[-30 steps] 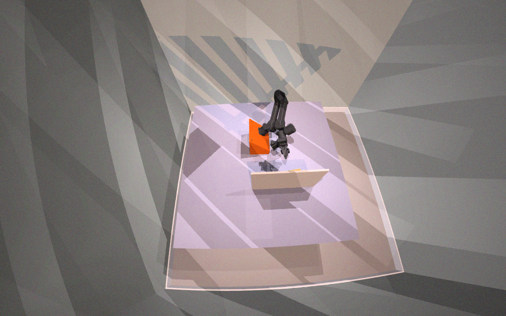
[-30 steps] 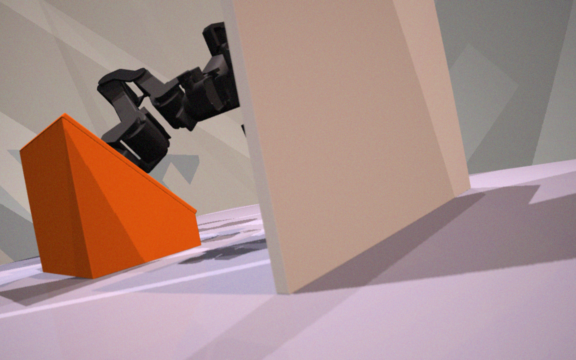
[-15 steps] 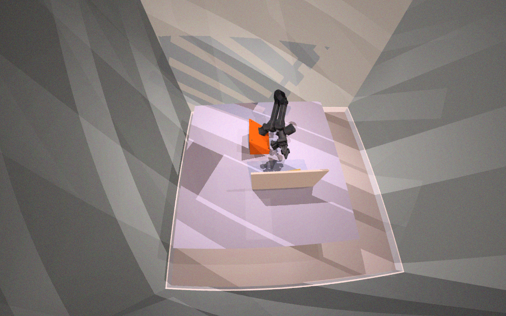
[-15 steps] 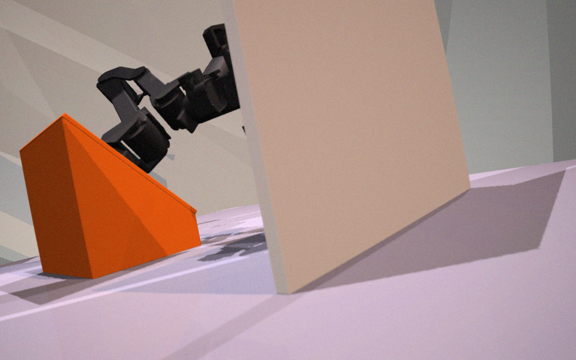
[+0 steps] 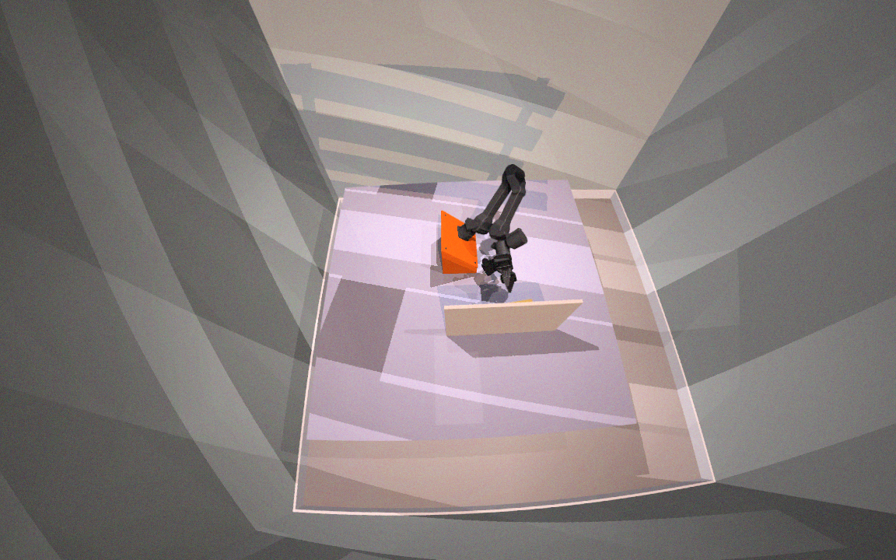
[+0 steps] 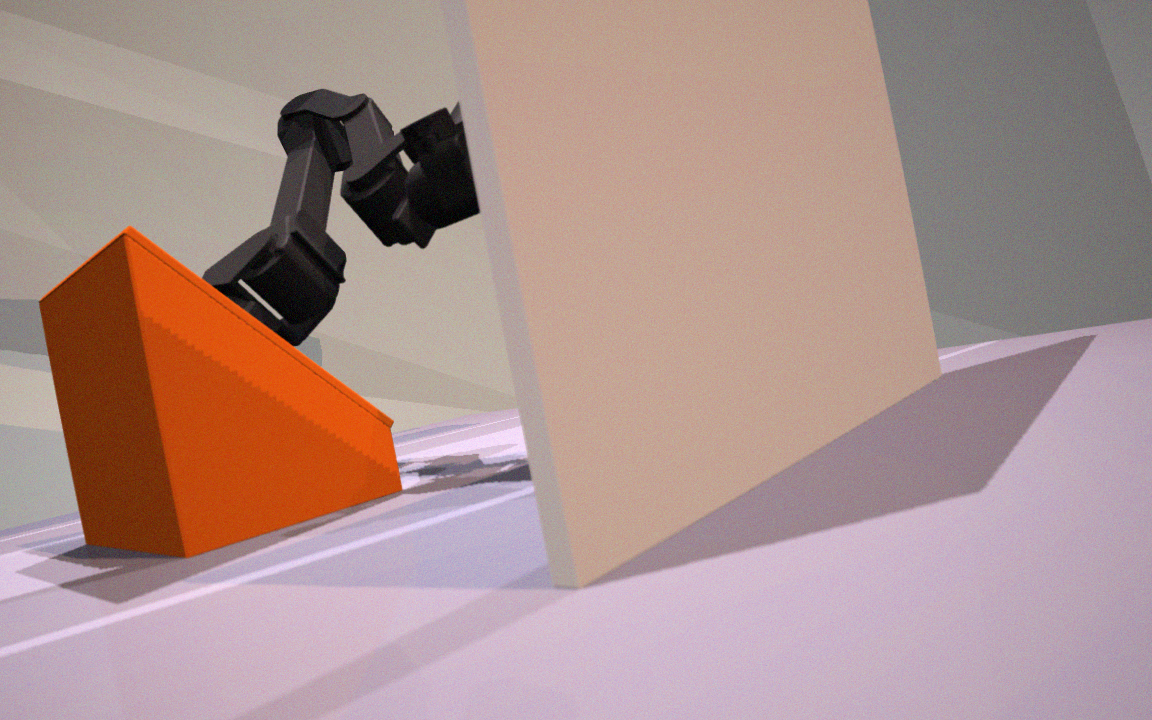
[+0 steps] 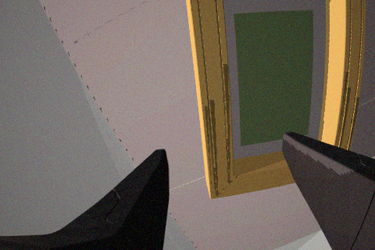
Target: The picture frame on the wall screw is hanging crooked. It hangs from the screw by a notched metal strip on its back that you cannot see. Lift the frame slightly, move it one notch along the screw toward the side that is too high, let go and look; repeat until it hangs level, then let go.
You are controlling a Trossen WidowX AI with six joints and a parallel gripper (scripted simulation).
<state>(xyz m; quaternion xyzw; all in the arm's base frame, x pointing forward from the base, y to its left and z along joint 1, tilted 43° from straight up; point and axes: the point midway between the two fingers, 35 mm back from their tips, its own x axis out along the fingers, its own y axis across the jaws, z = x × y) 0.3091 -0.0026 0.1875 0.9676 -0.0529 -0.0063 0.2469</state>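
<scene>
Now: gripper tip 8 cm short of the picture frame, 1 cm to the right of it and 6 cm above it. From my gripper tip the other things lie so: pale wall board (9 cm ahead, 1 cm to the right, 7 cm below).
</scene>
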